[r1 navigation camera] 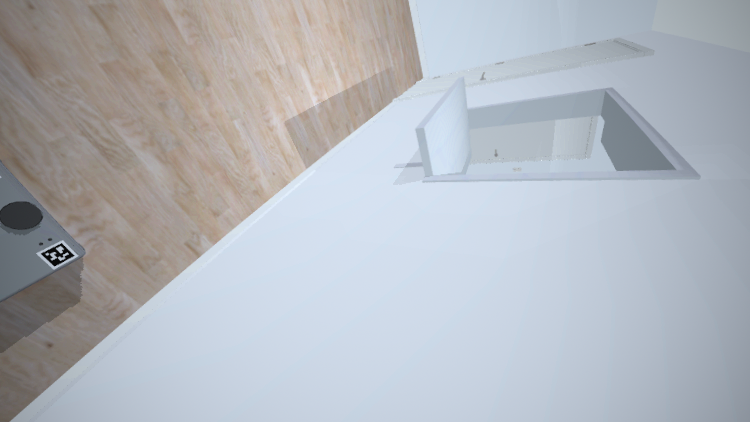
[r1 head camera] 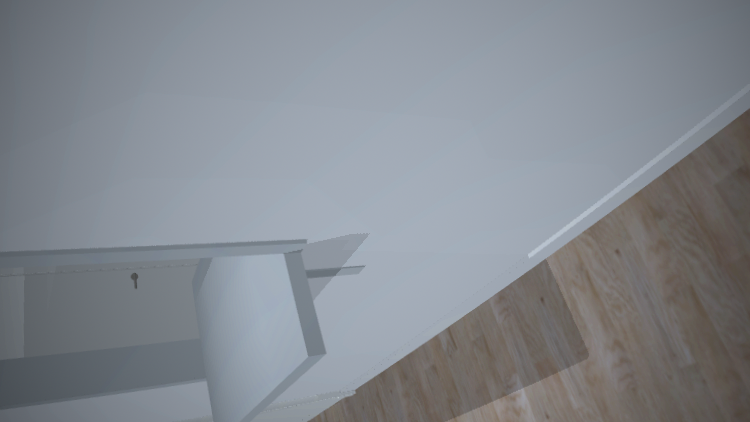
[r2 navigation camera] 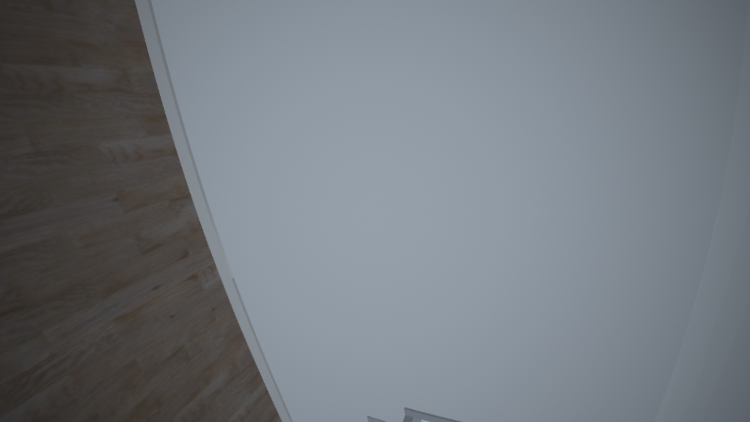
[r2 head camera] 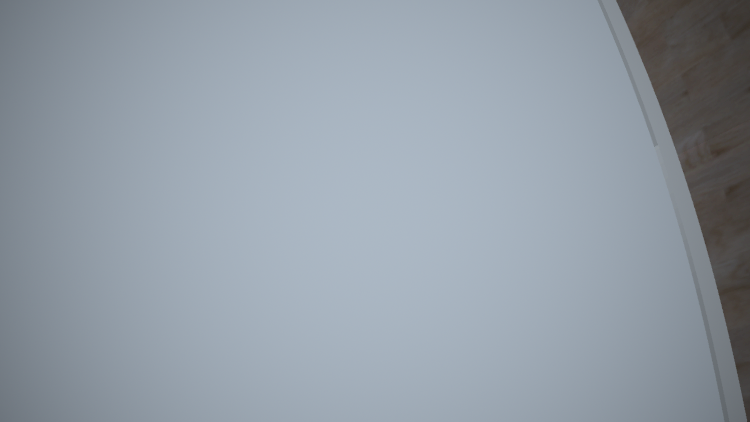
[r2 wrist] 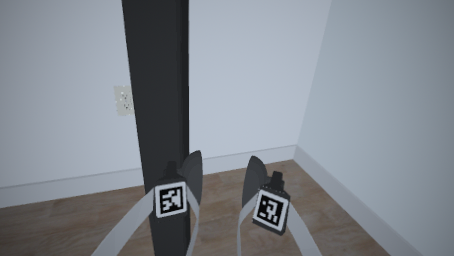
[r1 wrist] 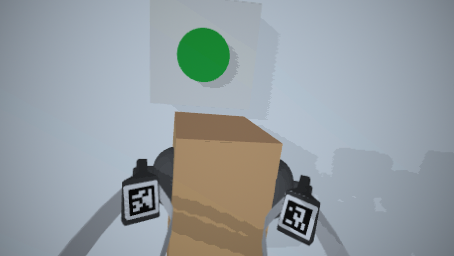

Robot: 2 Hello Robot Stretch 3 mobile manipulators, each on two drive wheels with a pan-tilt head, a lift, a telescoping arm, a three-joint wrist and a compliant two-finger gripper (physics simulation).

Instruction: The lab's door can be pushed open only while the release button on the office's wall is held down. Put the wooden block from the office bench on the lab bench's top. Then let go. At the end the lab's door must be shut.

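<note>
In the r1 wrist view, r1's gripper (r1 wrist: pixel 224 172) is shut on the tan wooden block (r1 wrist: pixel 225 170), with one finger on each side of it. The round green release button (r1 wrist: pixel 203 55) sits on a pale square plate (r1 wrist: pixel 165 80) on the wall, above the block in this view. The block's far end shows below the button and does not cover it. In the r2 wrist view, r2's gripper (r2 wrist: pixel 224 175) is open, its two fingers apart with no object between them. The office bench and the lab bench cannot be identified in these views.
An opening in the wall has a pale frame (r1 head camera: pixel 157 252) (r1 navigation camera: pixel 645 133) and a projecting panel (r1 head camera: pixel 246 309) (r1 navigation camera: pixel 445 136). A pale door (r1 navigation camera: pixel 550 61) shows beyond. A grey robot base (r1 navigation camera: pixel 26 267) is at left. A black post (r2 wrist: pixel 160 100) stands beside r2's gripper, before a wall outlet (r2 wrist: pixel 123 100).
</note>
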